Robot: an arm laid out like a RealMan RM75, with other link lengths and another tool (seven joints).
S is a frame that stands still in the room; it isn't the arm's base.
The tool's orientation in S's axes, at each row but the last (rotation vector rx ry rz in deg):
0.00 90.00 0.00
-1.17 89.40 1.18
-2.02 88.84 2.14
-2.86 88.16 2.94
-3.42 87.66 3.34
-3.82 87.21 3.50
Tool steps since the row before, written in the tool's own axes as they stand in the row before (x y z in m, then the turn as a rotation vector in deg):
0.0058 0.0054 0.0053 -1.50 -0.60 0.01
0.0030 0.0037 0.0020 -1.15 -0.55 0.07
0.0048 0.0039 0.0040 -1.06 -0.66 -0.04
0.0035 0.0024 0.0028 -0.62 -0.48 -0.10
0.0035 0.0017 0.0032 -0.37 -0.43 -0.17
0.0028 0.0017 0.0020 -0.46 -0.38 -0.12
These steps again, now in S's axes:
0.0053 0.0054 -0.0058 0.01 -0.60 1.50
0.0019 0.0038 -0.0030 0.07 -0.55 1.15
0.0039 0.0041 -0.0047 -0.03 -0.66 1.06
0.0027 0.0026 -0.0034 -0.09 -0.49 0.62
0.0032 0.0019 -0.0034 -0.15 -0.44 0.36
0.0020 0.0019 -0.0027 -0.11 -0.39 0.46

